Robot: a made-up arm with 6 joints. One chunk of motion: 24 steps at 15 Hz.
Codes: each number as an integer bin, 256 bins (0 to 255) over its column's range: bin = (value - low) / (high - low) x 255, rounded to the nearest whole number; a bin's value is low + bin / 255 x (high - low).
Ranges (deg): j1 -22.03..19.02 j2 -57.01..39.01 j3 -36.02..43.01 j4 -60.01..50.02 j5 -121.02..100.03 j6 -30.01..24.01
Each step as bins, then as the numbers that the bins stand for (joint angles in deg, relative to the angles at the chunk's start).
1 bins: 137 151 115 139 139 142
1 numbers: 0.02 -0.15 -0.38 -0.03 -0.53 0.07
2 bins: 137 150 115 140 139 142
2 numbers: 0.02 -0.53 -0.38 0.40 -0.53 0.07
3 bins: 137 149 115 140 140 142
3 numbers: 0.02 -0.90 -0.38 0.40 0.34 0.07
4 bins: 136 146 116 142 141 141
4 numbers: -0.14 -2.03 -0.07 1.26 1.21 -0.14
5 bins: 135 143 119 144 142 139
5 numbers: -0.30 -3.16 0.86 2.12 2.07 -0.56
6 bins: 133 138 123 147 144 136
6 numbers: -0.62 -5.05 2.10 3.42 3.81 -1.20
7 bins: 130 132 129 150 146 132
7 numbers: -1.10 -7.31 3.96 4.71 5.54 -2.05
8 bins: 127 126 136 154 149 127
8 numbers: -1.59 -9.56 6.13 6.44 8.14 -3.11
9 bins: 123 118 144 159 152 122
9 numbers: -2.23 -12.58 8.61 8.60 10.74 -4.17
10 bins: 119 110 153 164 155 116
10 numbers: -2.87 -15.59 11.40 10.75 13.34 -5.44
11 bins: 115 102 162 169 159 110
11 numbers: -3.52 -18.60 14.19 12.91 16.81 -6.71
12 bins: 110 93 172 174 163 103
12 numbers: -4.32 -21.99 17.29 15.07 20.28 -8.19
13 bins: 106 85 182 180 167 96
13 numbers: -4.97 -25.00 20.39 17.66 23.75 -9.67
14 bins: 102 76 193 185 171 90
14 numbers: -5.61 -28.39 23.79 19.82 27.21 -10.94
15 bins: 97 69 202 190 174 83
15 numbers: -6.41 -31.03 26.58 21.97 29.81 -12.43
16 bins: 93 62 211 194 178 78
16 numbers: -7.06 -33.66 29.37 23.70 33.28 -13.49
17 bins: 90 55 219 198 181 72
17 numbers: -7.54 -36.30 31.85 25.43 35.88 -14.76
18 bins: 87 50 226 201 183 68
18 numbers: -8.02 -38.18 34.02 26.72 37.62 -15.60
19 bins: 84 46 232 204 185 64
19 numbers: -8.51 -39.69 35.88 28.01 39.35 -16.45
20 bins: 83 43 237 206 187 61
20 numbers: -8.67 -40.82 37.43 28.88 41.08 -17.09
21 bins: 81 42 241 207 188 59
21 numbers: -8.99 -41.19 38.67 29.31 41.95 -17.51
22 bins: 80 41 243 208 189 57
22 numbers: -9.15 -41.57 39.29 29.74 42.82 -17.93
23 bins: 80 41 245 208 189 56
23 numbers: -9.15 -41.57 39.91 29.74 42.82 -18.15
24 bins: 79 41 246 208 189 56
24 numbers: -9.31 -41.57 40.22 29.74 42.82 -18.15
